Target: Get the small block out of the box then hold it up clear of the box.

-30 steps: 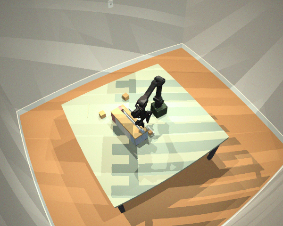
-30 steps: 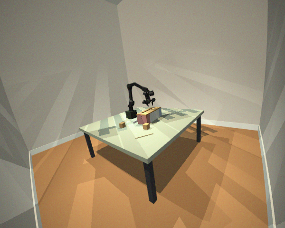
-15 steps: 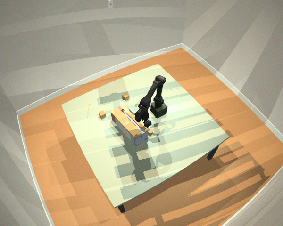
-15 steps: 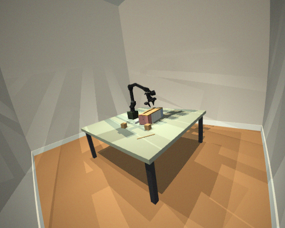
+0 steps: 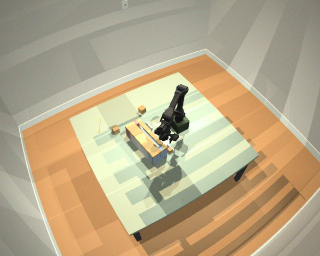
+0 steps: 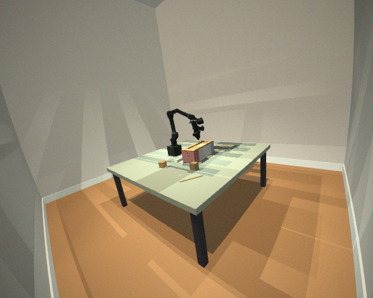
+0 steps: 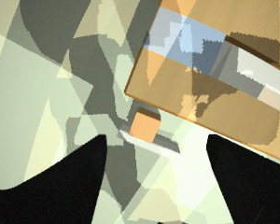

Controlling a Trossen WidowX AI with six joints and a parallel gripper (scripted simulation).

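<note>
Right now the block is 30 mm behind my gripper tip and 130 mm below it. From my gripper tip the other things lie so: thin wooden stick 380 mm ahead, 560 mm to the right, 150 mm below; long box 70 mm ahead, 150 mm to the right, 90 mm below.
</note>
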